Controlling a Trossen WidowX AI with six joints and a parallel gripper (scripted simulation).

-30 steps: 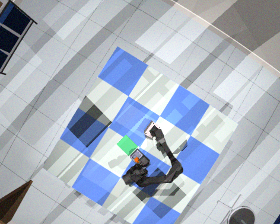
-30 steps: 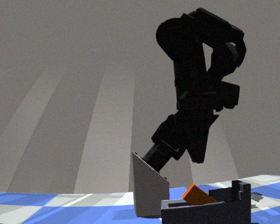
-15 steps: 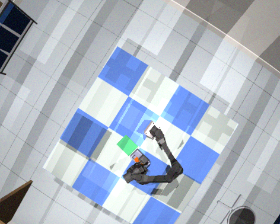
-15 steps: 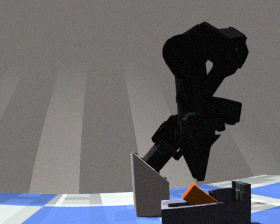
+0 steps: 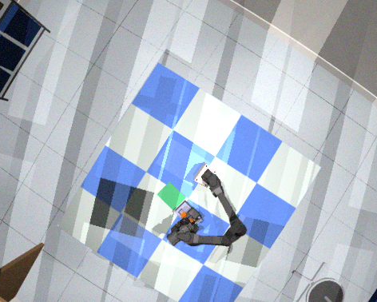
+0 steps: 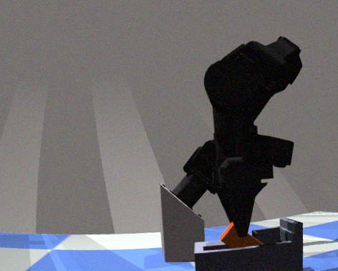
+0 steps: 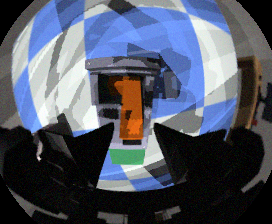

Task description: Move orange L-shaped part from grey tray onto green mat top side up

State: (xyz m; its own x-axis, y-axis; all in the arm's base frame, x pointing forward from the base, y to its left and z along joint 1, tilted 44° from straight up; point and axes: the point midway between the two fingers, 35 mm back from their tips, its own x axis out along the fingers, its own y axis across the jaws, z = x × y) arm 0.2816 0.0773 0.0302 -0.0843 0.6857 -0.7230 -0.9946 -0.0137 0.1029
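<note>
Now: the orange L-shaped part 2 cm behind my gripper tip, 4 cm to the left of it and 4 cm below it. Round my gripper tip: green mat: 3 cm behind, 14 cm to the right, 10 cm below.
</note>
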